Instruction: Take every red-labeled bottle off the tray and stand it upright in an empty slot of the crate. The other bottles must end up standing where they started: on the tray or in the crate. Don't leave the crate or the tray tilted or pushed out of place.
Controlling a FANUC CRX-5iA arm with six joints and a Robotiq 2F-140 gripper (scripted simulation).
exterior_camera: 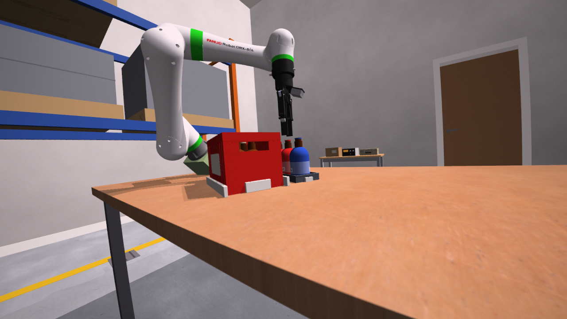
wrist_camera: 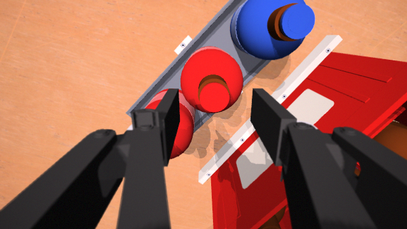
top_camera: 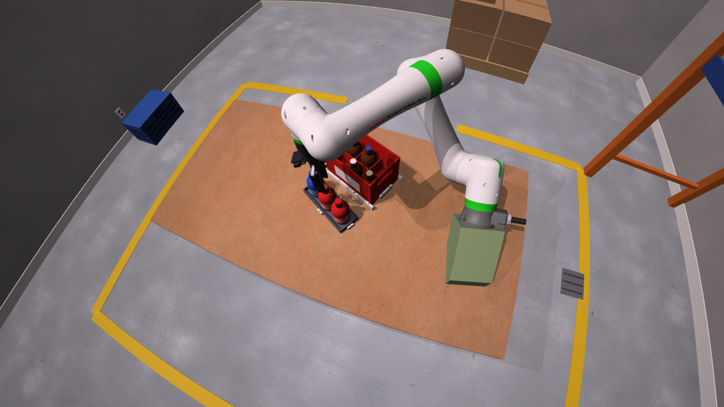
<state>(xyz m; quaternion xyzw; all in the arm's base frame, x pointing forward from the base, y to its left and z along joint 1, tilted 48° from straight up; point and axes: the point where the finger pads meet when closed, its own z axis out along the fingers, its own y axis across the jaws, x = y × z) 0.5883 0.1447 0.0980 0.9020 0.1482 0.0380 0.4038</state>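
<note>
Right now the blue-labeled bottle is 8 cm ahead of my hand, 5 cm to the right of it and 12 cm below it. Also, from my hand: grey tray (20 cm below); then red crate (9 cm behind, 19 cm to the right, 13 cm below).
</note>
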